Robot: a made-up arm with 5 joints. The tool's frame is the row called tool.
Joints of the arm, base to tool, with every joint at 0 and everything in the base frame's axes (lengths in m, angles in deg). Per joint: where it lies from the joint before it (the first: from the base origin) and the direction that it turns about. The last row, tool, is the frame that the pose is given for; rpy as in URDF.
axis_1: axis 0 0 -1 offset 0.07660 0.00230 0.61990
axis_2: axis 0 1 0 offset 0.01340 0.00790 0.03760
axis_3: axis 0 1 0 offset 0.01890 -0.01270 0.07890
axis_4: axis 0 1 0 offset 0.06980 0.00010 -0.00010
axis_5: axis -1 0 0 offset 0.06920 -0.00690 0.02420
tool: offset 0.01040 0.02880 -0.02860 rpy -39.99 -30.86 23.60
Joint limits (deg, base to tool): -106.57..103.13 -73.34..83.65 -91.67..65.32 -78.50..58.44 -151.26..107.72
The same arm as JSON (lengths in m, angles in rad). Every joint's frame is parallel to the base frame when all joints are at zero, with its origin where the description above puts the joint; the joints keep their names.
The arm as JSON. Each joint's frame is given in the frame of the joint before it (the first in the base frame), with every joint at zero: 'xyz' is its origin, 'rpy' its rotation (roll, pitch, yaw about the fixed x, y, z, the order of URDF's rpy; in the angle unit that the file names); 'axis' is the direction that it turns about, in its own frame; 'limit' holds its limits. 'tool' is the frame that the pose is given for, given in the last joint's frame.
{"units": {"length": "m", "angle": "rad"}, "joints": [
  {"name": "axis_1", "type": "revolute", "origin": {"xyz": [0.0766, 0.0023, 0.6199], "rpy": [0.0, 0.0, 0.0]}, "axis": [0.0, 0.0, -1.0], "limit": {"lower": -1.86, "upper": 1.8}},
  {"name": "axis_2", "type": "revolute", "origin": {"xyz": [0.0134, 0.0079, 0.0376], "rpy": [0.0, 0.0, 0.0]}, "axis": [0.0, 1.0, 0.0], "limit": {"lower": -1.28, "upper": 1.46}},
  {"name": "axis_3", "type": "revolute", "origin": {"xyz": [0.0189, -0.0127, 0.0789], "rpy": [0.0, 0.0, 0.0]}, "axis": [0.0, 1.0, 0.0], "limit": {"lower": -1.5999, "upper": 1.14}},
  {"name": "axis_4", "type": "revolute", "origin": {"xyz": [0.0698, 0.0001, -0.0001], "rpy": [0.0, 0.0, 0.0]}, "axis": [0.0, 1.0, 0.0], "limit": {"lower": -1.3701, "upper": 1.02}},
  {"name": "axis_5", "type": "revolute", "origin": {"xyz": [0.0692, -0.0069, 0.0242], "rpy": [0.0, 0.0, 0.0]}, "axis": [-1.0, 0.0, 0.0], "limit": {"lower": -2.64, "upper": 1.8801}}
], "tool": {"origin": {"xyz": [0.0104, 0.0288, -0.0286], "rpy": [-0.698, -0.5386, 0.4119]}}}

